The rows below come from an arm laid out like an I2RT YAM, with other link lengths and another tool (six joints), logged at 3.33 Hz.
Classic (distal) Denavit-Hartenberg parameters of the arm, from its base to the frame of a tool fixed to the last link. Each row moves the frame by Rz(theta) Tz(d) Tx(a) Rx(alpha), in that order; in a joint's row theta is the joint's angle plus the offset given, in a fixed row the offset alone. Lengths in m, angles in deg.
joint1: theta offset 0, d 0.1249, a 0.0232, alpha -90
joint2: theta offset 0, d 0, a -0.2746, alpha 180
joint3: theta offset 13.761, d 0, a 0.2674, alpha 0
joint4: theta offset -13.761, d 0.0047, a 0.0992, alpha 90
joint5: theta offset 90, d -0.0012, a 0, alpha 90
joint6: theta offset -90, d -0.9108, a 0.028, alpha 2.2
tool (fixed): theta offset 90, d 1.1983, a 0, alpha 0
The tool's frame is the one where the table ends.
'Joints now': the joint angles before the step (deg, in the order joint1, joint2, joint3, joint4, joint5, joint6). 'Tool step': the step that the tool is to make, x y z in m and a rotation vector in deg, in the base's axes. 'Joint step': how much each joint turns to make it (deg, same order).
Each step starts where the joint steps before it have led.
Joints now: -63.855, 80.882, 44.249, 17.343, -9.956, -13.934
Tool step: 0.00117, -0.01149, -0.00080, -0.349, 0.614, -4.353
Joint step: 3.039, 0.939, 0.721, 0.438, 7.214, 1.771
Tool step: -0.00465, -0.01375, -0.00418, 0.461, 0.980, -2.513
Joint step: 0.371, 1.772, 2.013, -1.116, 2.928, 0.371
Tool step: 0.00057, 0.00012, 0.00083, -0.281, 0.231, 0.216
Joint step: -0.001, -0.003, 0.064, 0.065, -0.089, -0.393
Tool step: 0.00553, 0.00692, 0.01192, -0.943, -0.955, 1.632
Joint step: -0.022, -1.221, -0.305, 0.373, -1.682, -0.198
